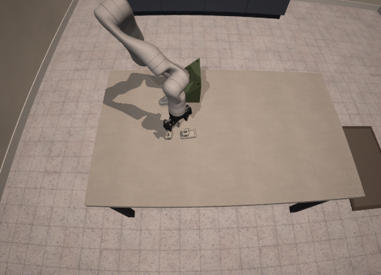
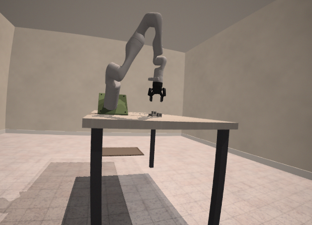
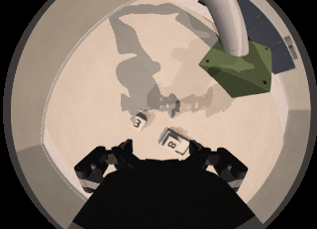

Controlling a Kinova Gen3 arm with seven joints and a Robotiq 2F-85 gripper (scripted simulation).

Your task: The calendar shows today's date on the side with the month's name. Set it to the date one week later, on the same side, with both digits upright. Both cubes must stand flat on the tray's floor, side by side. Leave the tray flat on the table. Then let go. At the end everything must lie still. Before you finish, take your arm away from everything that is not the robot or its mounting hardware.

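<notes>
Right now the white tray is 11 cm below my hand, 5 cm to the left of it and 1 cm behind it.
</notes>
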